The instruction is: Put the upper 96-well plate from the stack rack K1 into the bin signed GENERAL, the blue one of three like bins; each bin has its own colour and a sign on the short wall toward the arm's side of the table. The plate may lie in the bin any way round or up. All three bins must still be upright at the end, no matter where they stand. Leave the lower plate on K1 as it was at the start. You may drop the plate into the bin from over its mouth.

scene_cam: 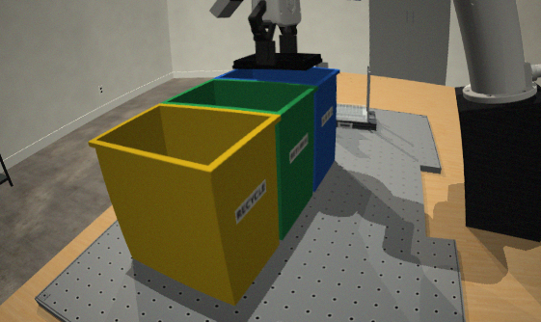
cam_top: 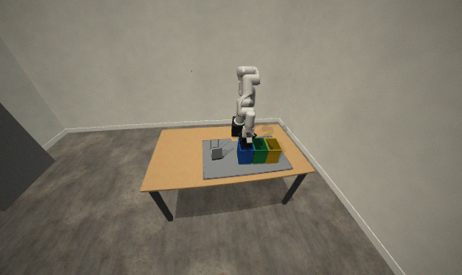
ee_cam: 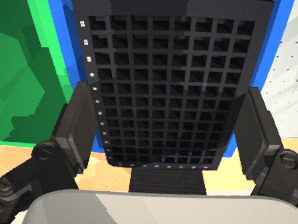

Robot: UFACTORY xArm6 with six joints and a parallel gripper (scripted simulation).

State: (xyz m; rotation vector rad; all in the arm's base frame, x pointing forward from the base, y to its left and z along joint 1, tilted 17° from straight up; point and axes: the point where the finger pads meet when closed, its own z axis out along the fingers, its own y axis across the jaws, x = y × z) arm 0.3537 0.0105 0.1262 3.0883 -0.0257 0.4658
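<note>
Now: hand 1 cm above the black 96-well plate. Also, from my hand: blue bin 12 cm below; green bin 13 cm to the left, 12 cm below; yellow recycle bin 26 cm to the left, 12 cm below, 1 cm ahead.
</note>
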